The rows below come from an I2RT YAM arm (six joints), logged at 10 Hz.
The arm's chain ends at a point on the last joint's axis. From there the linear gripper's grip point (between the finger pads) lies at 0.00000 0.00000 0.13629 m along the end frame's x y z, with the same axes.
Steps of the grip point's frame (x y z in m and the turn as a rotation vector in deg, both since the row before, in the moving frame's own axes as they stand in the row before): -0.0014 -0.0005 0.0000 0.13 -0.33 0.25; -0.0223 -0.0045 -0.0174 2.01 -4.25 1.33; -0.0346 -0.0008 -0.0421 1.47 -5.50 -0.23; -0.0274 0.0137 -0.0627 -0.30 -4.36 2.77; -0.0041 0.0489 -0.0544 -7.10 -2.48 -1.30; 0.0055 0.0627 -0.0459 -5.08 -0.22 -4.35; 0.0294 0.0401 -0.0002 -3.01 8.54 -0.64; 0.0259 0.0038 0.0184 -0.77 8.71 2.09
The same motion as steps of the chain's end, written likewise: -0.0006 -0.0002 0.0000 0.13 -0.33 0.25; -0.0123 0.0004 -0.0169 2.01 -4.25 1.33; -0.0215 0.0027 -0.0414 1.47 -5.50 -0.23; -0.0170 0.0132 -0.0623 -0.30 -4.36 2.77; 0.0016 0.0320 -0.0532 -7.10 -2.48 -1.30; 0.0056 0.0506 -0.0454 -5.08 -0.22 -4.35; 0.0091 0.0331 0.0015 -3.01 8.54 -0.64; 0.0053 0.0016 0.0200 -0.77 8.71 2.09
